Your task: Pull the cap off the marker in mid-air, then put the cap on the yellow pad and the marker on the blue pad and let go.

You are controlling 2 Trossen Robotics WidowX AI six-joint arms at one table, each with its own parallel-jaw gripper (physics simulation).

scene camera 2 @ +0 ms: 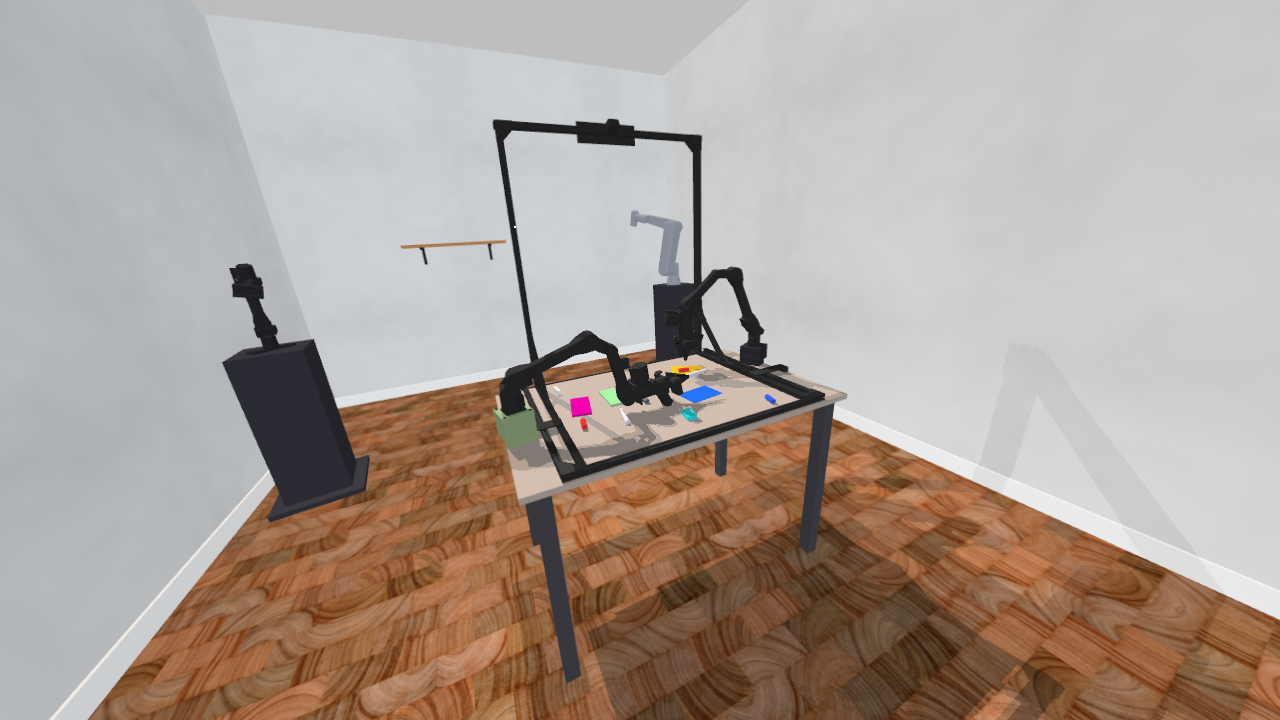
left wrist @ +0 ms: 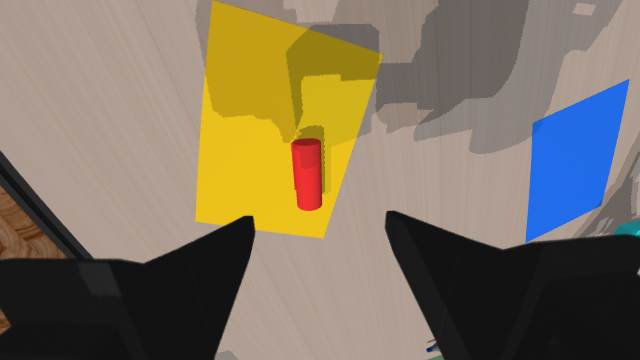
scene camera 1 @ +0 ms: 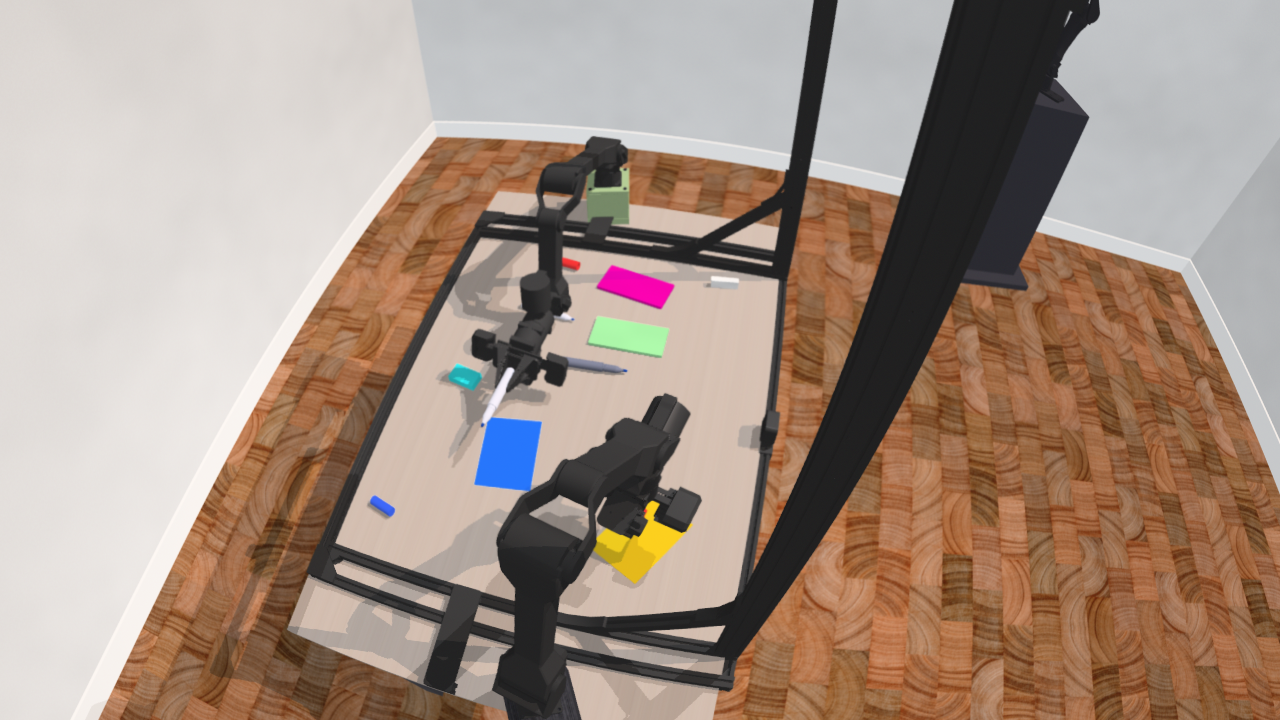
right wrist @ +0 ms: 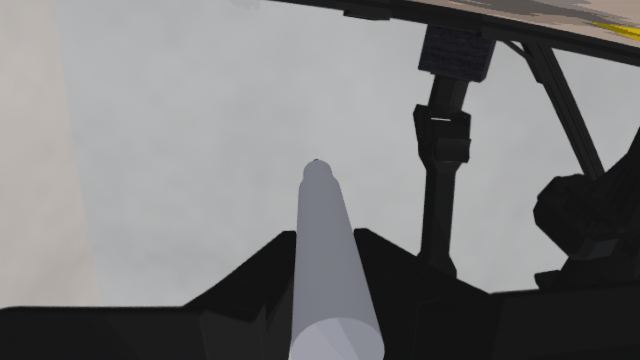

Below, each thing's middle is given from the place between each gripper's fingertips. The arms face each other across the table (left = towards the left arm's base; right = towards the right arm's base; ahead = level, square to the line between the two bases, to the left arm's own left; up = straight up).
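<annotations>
The blue pad (scene camera 1: 507,459) is 7 cm to the left of my right hand, 1 cm behind it and 10 cm below it. Counting from that same right hand, I find the magenta pad (scene camera 1: 622,282) 36 cm to the right, 21 cm behind and 10 cm below, while the green pad (scene camera 1: 626,336) is 22 cm to the right, again 21 cm behind and 10 cm below. The yellow pad (scene camera 1: 633,557) is 22 cm to the left of my right hand, 26 cm behind it and 10 cm below it.
As for my left hand, it is 3 cm to the right of the yellow pad, 1 cm past it and 6 cm above it. The blue pad is 24 cm ahead of my left hand, 12 cm to the right of it and 6 cm below. From my left hand, too, the green pad is 40 cm to the right, 4 cm ahead and 6 cm below, and the magenta pad is 55 cm to the right, 4 cm ahead and 6 cm below.
</annotations>
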